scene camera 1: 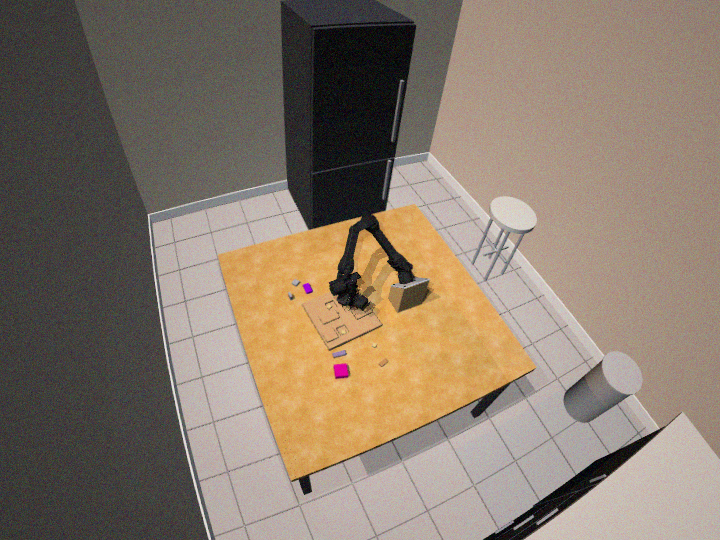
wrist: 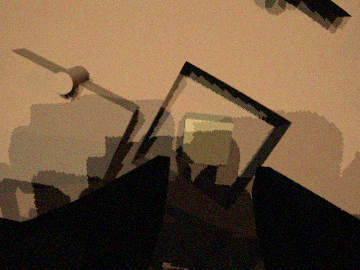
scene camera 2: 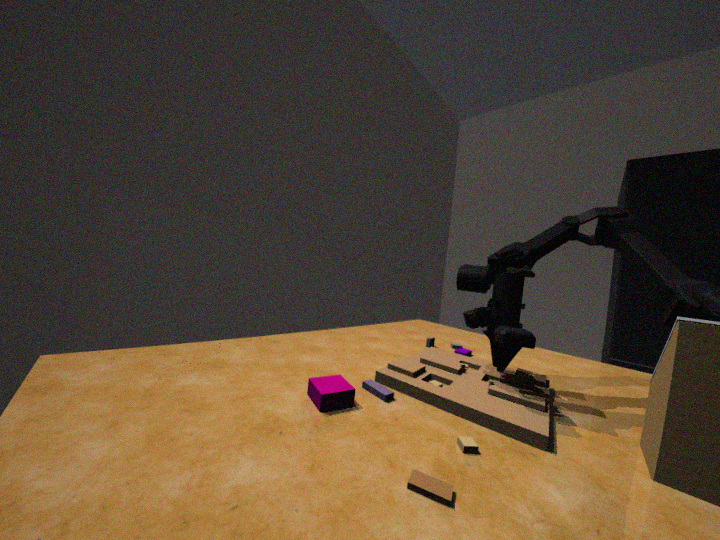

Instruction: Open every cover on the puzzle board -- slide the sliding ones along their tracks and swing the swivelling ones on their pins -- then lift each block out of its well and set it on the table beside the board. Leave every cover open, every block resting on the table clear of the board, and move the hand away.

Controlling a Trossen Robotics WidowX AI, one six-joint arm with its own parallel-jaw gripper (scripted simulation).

One and the same spot on a tan puzzle board: [scene camera 1: 354,328] is [scene camera 2: 463,393].
